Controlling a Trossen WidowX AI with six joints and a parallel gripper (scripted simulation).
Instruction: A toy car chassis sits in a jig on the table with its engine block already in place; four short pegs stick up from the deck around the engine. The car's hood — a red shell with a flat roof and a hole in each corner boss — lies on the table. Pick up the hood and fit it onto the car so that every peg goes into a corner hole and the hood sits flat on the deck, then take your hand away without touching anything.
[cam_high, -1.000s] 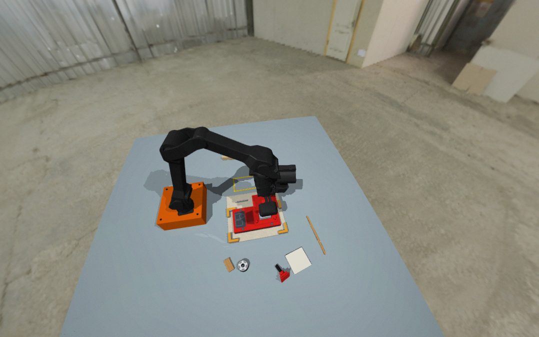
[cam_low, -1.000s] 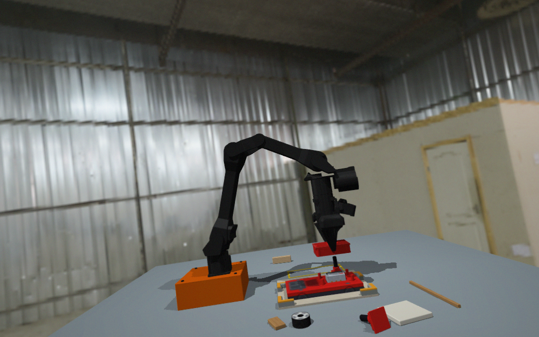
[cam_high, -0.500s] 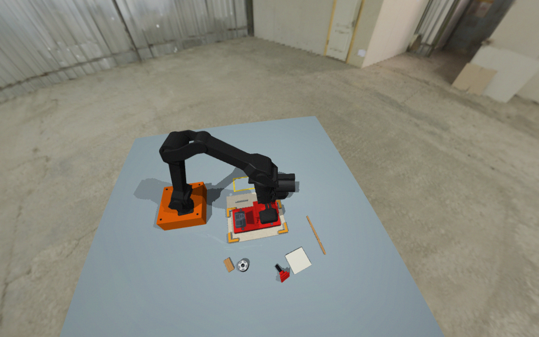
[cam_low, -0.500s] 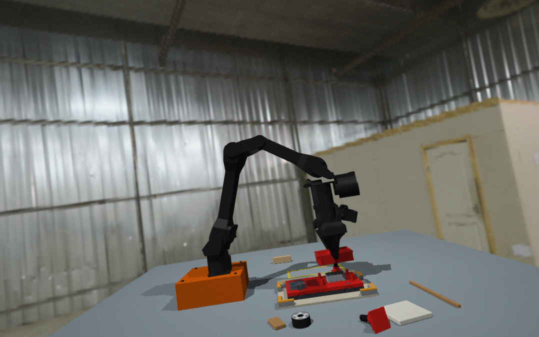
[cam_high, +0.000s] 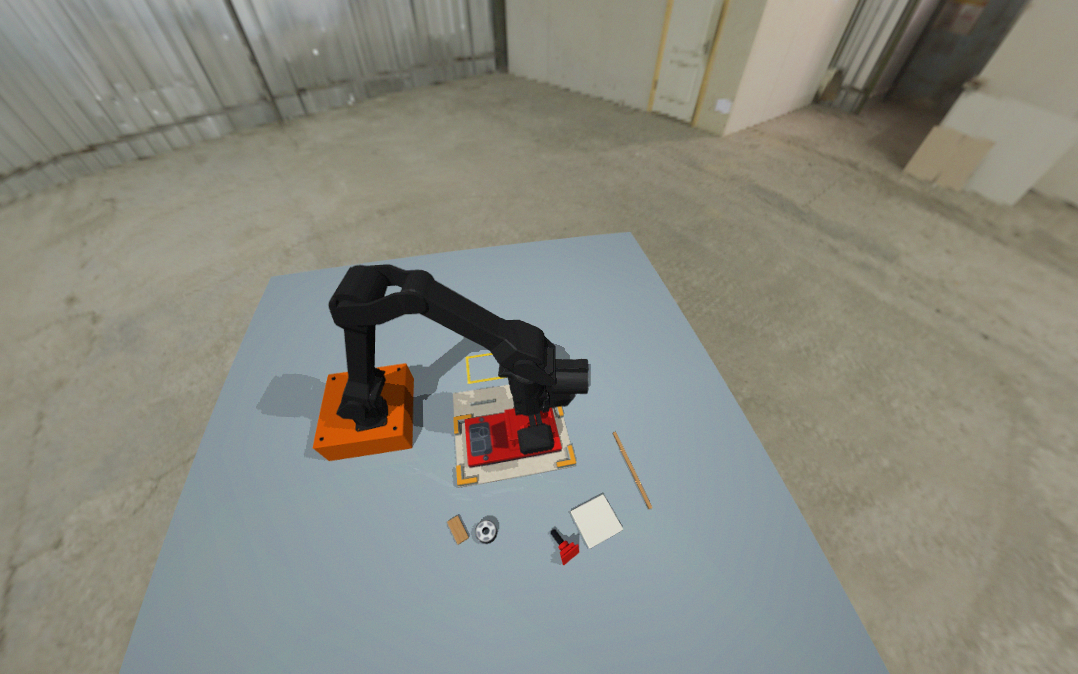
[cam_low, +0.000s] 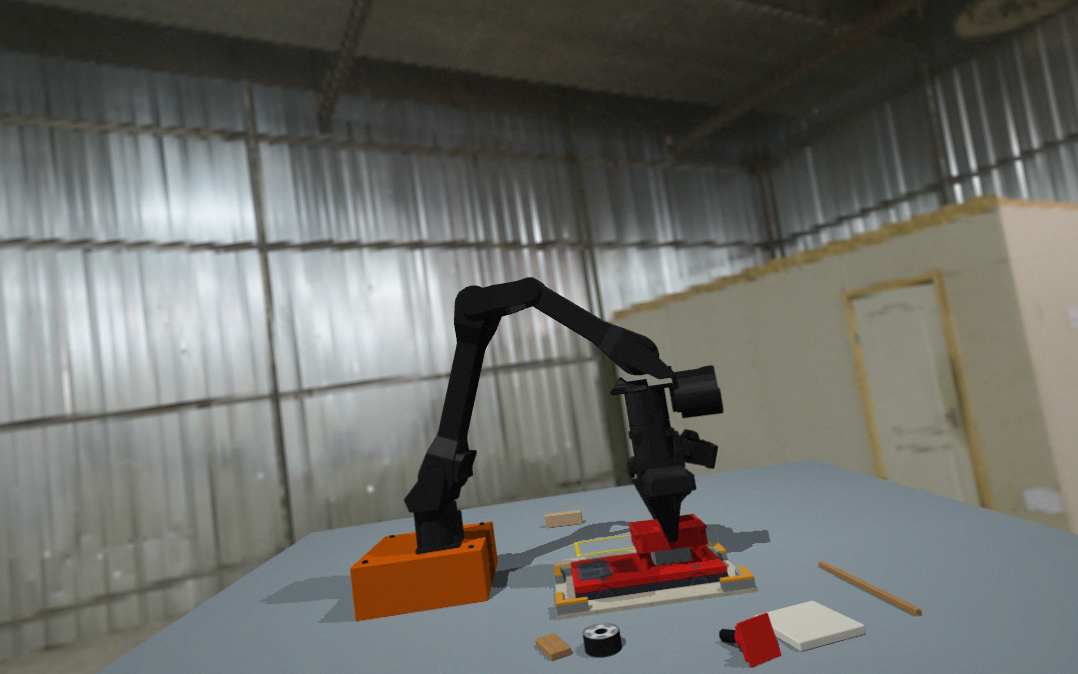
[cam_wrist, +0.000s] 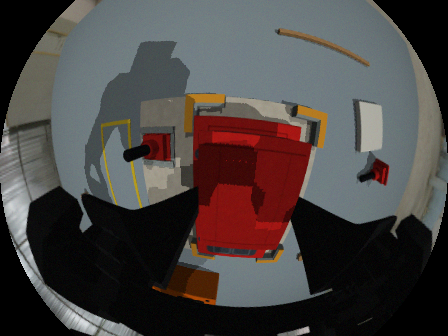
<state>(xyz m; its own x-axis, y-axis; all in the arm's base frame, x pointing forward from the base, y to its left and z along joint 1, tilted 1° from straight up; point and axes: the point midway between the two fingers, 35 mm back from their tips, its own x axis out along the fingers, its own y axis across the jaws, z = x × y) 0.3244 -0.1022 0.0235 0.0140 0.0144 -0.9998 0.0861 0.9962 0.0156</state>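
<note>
My gripper tip is now 10 mm below the red hood. The rest, counted from my gripper tip: white tile (80 mm ahead, 210 mm to the right, 50 mm below); wooden stick (190 mm ahead, 140 mm to the right, 60 mm below); cream jig (30 mm behind, 20 mm to the left, 50 mm below).
</note>
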